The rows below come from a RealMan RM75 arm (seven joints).
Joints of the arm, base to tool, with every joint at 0 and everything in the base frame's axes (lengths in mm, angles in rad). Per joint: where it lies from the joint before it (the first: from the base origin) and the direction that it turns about. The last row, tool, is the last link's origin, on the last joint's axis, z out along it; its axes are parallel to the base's.
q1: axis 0 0 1 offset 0 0 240.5
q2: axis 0 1 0 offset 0 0 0
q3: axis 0 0 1 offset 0 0 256
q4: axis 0 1 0 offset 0 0 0
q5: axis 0 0 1 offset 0 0 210
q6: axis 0 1 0 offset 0 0 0
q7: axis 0 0 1 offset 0 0 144
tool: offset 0 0 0
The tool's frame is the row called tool.
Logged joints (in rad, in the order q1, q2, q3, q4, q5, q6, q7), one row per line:
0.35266, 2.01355, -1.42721, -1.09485, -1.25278, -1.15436, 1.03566
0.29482, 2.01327, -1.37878, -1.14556, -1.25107, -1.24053, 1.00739
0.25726, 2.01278, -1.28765, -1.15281, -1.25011, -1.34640, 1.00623
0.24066, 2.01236, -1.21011, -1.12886, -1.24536, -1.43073, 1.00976
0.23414, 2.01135, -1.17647, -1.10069, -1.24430, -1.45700, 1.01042
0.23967, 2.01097, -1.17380, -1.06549, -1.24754, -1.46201, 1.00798
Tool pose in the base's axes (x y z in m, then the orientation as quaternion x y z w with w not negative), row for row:
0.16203, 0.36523, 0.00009, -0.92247, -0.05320, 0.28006, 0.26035
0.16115, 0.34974, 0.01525, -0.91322, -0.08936, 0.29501, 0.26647
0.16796, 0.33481, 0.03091, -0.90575, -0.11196, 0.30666, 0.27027
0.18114, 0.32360, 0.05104, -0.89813, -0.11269, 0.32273, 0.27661
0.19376, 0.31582, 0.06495, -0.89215, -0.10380, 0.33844, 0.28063
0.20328, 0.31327, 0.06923, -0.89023, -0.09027, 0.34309, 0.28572
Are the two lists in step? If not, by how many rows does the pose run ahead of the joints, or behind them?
The pose runs 1 row behind the joints: the pose in row i belongs to the joints in row i - 1.
